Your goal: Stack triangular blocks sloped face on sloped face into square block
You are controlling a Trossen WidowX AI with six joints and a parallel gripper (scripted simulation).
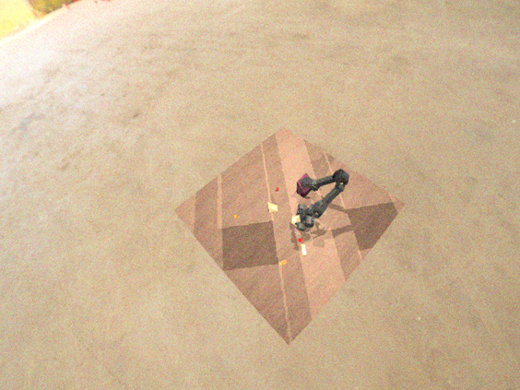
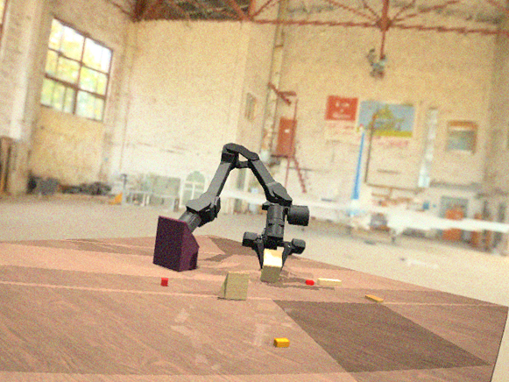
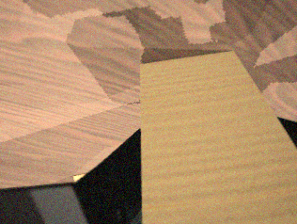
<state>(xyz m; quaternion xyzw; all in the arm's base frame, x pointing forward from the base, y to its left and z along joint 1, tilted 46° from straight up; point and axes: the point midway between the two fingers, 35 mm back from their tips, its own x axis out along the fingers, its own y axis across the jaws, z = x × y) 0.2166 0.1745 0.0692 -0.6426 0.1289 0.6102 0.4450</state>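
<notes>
The triangular block is 1 cm above my gripper tip. From my gripper tip the other things lie so: red cube 9 cm behind, 31 cm to the right, 3 cm below; tan slab 9 cm ahead, 19 cm to the left, 3 cm below; orange piece 30 cm ahead, 34 cm to the right, 3 cm below.
</notes>
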